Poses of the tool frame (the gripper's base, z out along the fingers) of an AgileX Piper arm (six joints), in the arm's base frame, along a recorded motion.
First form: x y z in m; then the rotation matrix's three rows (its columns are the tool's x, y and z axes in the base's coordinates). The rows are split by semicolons.
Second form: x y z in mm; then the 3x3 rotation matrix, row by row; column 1 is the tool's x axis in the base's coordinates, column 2 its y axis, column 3 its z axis. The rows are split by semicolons. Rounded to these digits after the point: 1 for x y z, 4 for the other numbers.
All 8 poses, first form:
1: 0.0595 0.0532 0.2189; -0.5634 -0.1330 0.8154; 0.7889 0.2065 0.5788; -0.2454 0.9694 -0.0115
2: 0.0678 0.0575 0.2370; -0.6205 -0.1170 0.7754; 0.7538 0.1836 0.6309; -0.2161 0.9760 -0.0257
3: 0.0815 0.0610 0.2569; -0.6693 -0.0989 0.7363; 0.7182 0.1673 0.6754; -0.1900 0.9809 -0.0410
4: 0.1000 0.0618 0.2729; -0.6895 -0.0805 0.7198; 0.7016 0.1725 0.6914; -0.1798 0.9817 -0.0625
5: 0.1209 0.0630 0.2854; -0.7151 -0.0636 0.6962; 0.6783 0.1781 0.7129; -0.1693 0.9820 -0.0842
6: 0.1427 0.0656 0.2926; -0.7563 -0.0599 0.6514; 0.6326 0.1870 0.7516; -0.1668 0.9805 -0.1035
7: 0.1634 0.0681 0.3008; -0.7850 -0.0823 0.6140; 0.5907 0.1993 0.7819; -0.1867 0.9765 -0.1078
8: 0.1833 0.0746 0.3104; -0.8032 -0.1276 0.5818; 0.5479 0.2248 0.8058; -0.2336 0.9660 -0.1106
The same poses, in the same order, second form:
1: 59.5 53.2 218.9; -0.5634 -0.1330 0.8154; 0.7889 0.2065 0.5788; -0.2454 0.9694 -0.0115
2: 67.8 57.5 237.0; -0.6205 -0.1170 0.7754; 0.7538 0.1836 0.6309; -0.2161 0.9760 -0.0257
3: 81.5 61.0 256.9; -0.6693 -0.0989 0.7363; 0.7182 0.1673 0.6754; -0.1900 0.9809 -0.0410
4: 100.0 61.8 272.9; -0.6895 -0.0805 0.7198; 0.7016 0.1725 0.6914; -0.1798 0.9817 -0.0625
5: 120.9 63.0 285.4; -0.7151 -0.0636 0.6962; 0.6783 0.1781 0.7129; -0.1693 0.9820 -0.0842
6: 142.7 65.6 292.6; -0.7563 -0.0599 0.6514; 0.6326 0.1870 0.7516; -0.1668 0.9805 -0.1035
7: 163.4 68.1 300.8; -0.7850 -0.0823 0.6140; 0.5907 0.1993 0.7819; -0.1867 0.9765 -0.1078
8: 183.3 74.6 310.4; -0.8032 -0.1276 0.5818; 0.5479 0.2248 0.8058; -0.2336 0.9660 -0.1106
